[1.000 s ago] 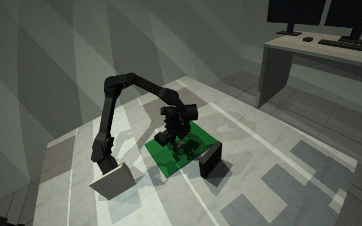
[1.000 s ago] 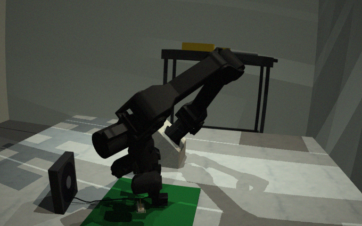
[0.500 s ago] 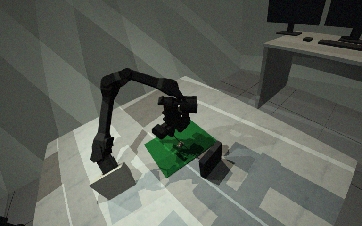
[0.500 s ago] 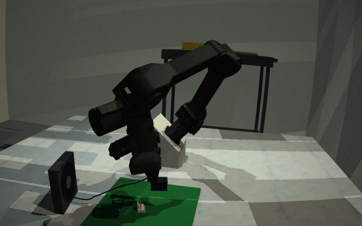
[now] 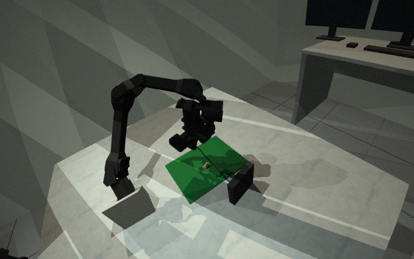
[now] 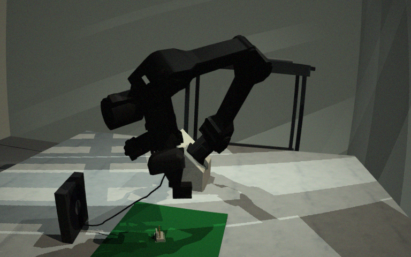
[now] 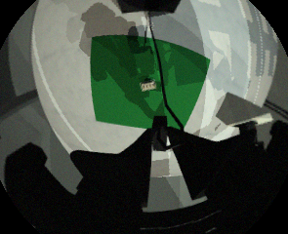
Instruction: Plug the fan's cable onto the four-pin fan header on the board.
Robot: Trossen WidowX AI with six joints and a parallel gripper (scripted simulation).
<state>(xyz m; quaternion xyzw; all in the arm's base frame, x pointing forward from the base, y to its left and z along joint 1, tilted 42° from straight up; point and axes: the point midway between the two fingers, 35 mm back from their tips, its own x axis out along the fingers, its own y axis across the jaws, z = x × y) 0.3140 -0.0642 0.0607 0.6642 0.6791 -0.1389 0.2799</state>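
Now: the header 10 mm ahead of my gripper tip, 40 mm to the right of it and 120 mm below it. The rest, counted from my gripper tip: black fan (30 mm ahead, 220 mm to the right, 60 mm below); then black plug (10 mm to the left); then green board (20 mm ahead, 20 mm to the right, 140 mm below).
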